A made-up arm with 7 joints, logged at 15 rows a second.
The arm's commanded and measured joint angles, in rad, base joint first. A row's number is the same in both.
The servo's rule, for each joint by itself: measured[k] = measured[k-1] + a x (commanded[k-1-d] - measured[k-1]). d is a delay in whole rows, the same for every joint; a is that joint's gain. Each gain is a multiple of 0.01, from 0.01 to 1. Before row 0 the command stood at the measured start. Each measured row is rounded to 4 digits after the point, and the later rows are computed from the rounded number. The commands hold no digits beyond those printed.
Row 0, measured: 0.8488, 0.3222, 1.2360, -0.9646, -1.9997, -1.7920, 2.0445
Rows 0 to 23, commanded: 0.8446, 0.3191, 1.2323, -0.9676, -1.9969, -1.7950, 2.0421; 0.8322, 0.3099, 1.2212, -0.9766, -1.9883, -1.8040, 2.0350; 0.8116, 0.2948, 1.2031, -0.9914, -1.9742, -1.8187, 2.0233; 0.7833, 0.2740, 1.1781, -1.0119, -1.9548, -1.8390, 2.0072; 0.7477, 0.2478, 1.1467, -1.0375, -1.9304, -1.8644, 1.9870; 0.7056, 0.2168, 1.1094, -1.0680, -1.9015, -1.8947, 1.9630; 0.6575, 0.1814, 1.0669, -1.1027, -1.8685, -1.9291, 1.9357; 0.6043, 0.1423, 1.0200, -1.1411, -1.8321, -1.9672, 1.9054; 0.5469, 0.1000, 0.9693, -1.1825, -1.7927, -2.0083, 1.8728; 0.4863, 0.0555, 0.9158, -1.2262, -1.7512, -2.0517, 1.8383; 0.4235, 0.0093, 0.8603, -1.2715, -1.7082, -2.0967, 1.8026; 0.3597, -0.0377, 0.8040, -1.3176, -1.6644, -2.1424, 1.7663; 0.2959, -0.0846, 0.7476, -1.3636, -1.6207, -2.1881, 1.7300; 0.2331, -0.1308, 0.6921, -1.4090, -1.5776, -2.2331, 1.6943; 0.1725, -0.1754, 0.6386, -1.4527, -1.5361, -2.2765, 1.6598; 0.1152, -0.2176, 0.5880, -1.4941, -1.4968, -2.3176, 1.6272; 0.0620, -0.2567, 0.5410, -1.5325, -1.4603, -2.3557, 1.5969; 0.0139, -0.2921, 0.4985, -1.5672, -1.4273, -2.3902, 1.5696; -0.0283, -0.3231, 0.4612, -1.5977, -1.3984, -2.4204, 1.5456; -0.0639, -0.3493, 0.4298, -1.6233, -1.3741, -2.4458, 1.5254; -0.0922, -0.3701, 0.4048, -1.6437, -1.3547, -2.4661, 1.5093; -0.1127, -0.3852, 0.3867, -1.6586, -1.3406, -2.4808, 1.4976; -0.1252, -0.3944, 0.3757, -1.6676, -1.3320, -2.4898, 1.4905; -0.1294, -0.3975, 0.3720, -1.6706, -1.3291, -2.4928, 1.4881
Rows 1 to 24, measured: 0.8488, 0.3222, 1.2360, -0.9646, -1.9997, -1.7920, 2.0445; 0.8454, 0.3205, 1.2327, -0.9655, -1.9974, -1.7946, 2.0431; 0.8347, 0.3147, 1.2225, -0.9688, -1.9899, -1.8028, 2.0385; 0.8160, 0.3038, 1.2052, -0.9756, -1.9770, -1.8166, 2.0298; 0.7895, 0.2874, 1.1811, -0.9865, -1.9588, -1.8361, 2.0169; 0.7556, 0.2656, 1.1505, -1.0018, -1.9355, -1.8607, 1.9999; 0.7151, 0.2388, 1.1139, -1.0217, -1.9076, -1.8903, 1.9789; 0.6684, 0.2072, 1.0721, -1.0460, -1.8755, -1.9241, 1.9543; 0.6165, 0.1715, 1.0257, -1.0745, -1.8399, -1.9616, 1.9264; 0.5601, 0.1322, 0.9755, -1.1069, -1.8012, -2.0022, 1.8958; 0.5003, 0.0900, 0.9224, -1.1427, -1.7602, -2.0453, 1.8630; 0.4381, 0.0456, 0.8671, -1.1813, -1.7176, -2.0900, 1.8286; 0.3746, -0.0002, 0.8109, -1.2222, -1.6740, -2.1356, 1.7931; 0.3109, -0.0466, 0.7546, -1.2646, -1.6303, -2.1813, 1.7571; 0.2479, -0.0929, 0.6990, -1.3079, -1.5871, -2.2264, 1.7213; 0.1868, -0.1383, 0.6452, -1.3513, -1.5453, -2.2700, 1.6862; 0.1288, -0.1819, 0.5943, -1.3941, -1.5055, -2.3114, 1.6526; 0.0747, -0.2230, 0.5469, -1.4356, -1.4684, -2.3499, 1.6209; 0.0255, -0.2610, 0.5038, -1.4751, -1.4347, -2.3850, 1.5917; -0.0181, -0.2952, 0.4659, -1.5119, -1.4049, -2.4158, 1.5654; -0.0552, -0.3250, 0.4338, -1.5453, -1.3796, -2.4419, 1.5426; -0.0852, -0.3498, 0.4080, -1.5748, -1.3592, -2.4630, 1.5236; -0.1075, -0.3693, 0.3890, -1.5999, -1.3439, -2.4785, 1.5088; -0.1218, -0.3831, 0.3772, -1.6202, -1.3341, -2.4883, 1.4984
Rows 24 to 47, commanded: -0.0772, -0.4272, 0.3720, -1.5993, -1.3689, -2.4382, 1.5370; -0.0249, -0.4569, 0.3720, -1.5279, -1.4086, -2.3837, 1.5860; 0.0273, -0.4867, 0.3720, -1.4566, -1.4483, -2.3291, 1.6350; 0.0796, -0.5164, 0.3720, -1.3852, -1.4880, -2.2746, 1.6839; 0.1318, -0.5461, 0.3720, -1.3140, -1.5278, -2.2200, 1.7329; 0.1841, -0.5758, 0.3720, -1.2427, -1.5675, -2.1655, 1.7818; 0.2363, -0.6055, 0.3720, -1.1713, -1.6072, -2.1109, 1.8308; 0.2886, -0.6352, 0.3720, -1.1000, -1.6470, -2.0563, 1.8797; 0.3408, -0.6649, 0.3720, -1.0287, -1.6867, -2.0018, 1.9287; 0.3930, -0.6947, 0.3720, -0.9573, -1.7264, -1.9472, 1.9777; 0.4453, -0.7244, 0.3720, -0.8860, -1.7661, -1.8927, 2.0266; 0.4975, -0.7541, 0.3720, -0.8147, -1.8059, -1.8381, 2.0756; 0.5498, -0.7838, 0.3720, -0.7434, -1.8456, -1.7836, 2.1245; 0.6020, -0.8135, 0.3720, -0.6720, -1.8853, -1.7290, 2.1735; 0.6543, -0.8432, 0.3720, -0.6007, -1.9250, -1.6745, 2.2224; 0.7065, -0.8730, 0.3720, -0.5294, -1.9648, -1.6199, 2.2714; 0.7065, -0.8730, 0.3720, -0.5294, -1.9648, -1.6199, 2.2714; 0.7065, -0.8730, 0.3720, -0.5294, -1.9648, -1.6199, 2.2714; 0.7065, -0.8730, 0.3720, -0.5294, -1.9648, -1.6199, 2.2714; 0.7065, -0.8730, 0.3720, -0.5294, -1.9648, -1.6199, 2.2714; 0.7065, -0.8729, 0.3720, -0.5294, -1.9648, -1.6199, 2.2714; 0.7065, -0.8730, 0.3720, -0.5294, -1.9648, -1.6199, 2.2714; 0.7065, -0.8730, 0.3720, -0.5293, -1.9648, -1.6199, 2.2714; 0.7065, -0.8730, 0.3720, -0.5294, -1.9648, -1.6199, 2.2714
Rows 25 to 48, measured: -0.1280, -0.3910, 0.3726, -1.6353, -1.3300, -2.4922, 1.4925; -0.0869, -0.4109, 0.3721, -1.6245, -1.3619, -2.4452, 1.5179; -0.0367, -0.4362, 0.3720, -1.5955, -1.4002, -2.3917, 1.5567; 0.0151, -0.4640, 0.3720, -1.5538, -1.4396, -2.3372, 1.6013; 0.0673, -0.4928, 0.3720, -1.5032, -1.4793, -2.2827, 1.6484; 0.1195, -0.5221, 0.3720, -1.4464, -1.5191, -2.2282, 1.6966; 0.1718, -0.5516, 0.3720, -1.3853, -1.5588, -2.1737, 1.7452; 0.2240, -0.5812, 0.3720, -1.3211, -1.5985, -2.1191, 1.7940; 0.2763, -0.6109, 0.3720, -1.2548, -1.6383, -2.0645, 1.8428; 0.3285, -0.6406, 0.3720, -1.1870, -1.6780, -2.0100, 1.8918; 0.3807, -0.6704, 0.3720, -1.1181, -1.7177, -1.9554, 1.9408; 0.4330, -0.7001, 0.3720, -1.0485, -1.7574, -1.9009, 1.9897; 0.4852, -0.7298, 0.3720, -0.9784, -1.7972, -1.8463, 2.0387; 0.5375, -0.7595, 0.3720, -0.9079, -1.8369, -1.7918, 2.0876; 0.5897, -0.7892, 0.3720, -0.8371, -1.8766, -1.7372, 2.1366; 0.6420, -0.8189, 0.3720, -0.7662, -1.9163, -1.6827, 2.1855; 0.6942, -0.8487, 0.3720, -0.6952, -1.9561, -1.6281, 2.2345; 0.7042, -0.8621, 0.3720, -0.6455, -1.9632, -1.6210, 2.2555; 0.7061, -0.8681, 0.3720, -0.6107, -1.9645, -1.6200, 2.2646; 0.7064, -0.8708, 0.3720, -0.5863, -1.9647, -1.6199, 2.2685; 0.7065, -0.8720, 0.3720, -0.5692, -1.9648, -1.6199, 2.2702; 0.7065, -0.8725, 0.3720, -0.5573, -1.9648, -1.6199, 2.2709; 0.7065, -0.8728, 0.3720, -0.5489, -1.9648, -1.6199, 2.2712; 0.7065, -0.8729, 0.3720, -0.5430, -1.9648, -1.6199, 2.2713
